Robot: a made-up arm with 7 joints. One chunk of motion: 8 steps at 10 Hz.
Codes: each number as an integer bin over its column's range. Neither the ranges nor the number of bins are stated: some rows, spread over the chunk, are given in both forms.
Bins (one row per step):
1: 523 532 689 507 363 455 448
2: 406 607 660 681 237 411 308
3: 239 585 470 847 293 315 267
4: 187 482 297 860 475 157 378
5: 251 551 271 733 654 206 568
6: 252 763 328 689 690 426 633
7: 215 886 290 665 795 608 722
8: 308 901 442 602 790 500 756
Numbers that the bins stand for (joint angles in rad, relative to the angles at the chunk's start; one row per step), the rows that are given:
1: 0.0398 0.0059 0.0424 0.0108 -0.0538 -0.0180 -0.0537
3: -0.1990 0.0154 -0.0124 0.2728 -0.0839 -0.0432 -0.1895
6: -0.1881 0.0475 -0.0479 0.1511 0.0870 -0.0232 0.0852
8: -0.1410 0.0723 -0.0194 0.0840 0.1300 -0.0099 0.1776
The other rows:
2: -0.0586 0.0194 0.0352 0.1449 -0.1080 -0.0259 -0.1588
4: -0.2428 -0.0032 -0.0557 0.2829 -0.0055 -0.0717 -0.1062
5: -0.1889 0.0093 -0.0622 0.1850 0.0715 -0.0629 0.0364
7: -0.2192 0.0696 -0.0574 0.1326 0.1322 0.0095 0.1520

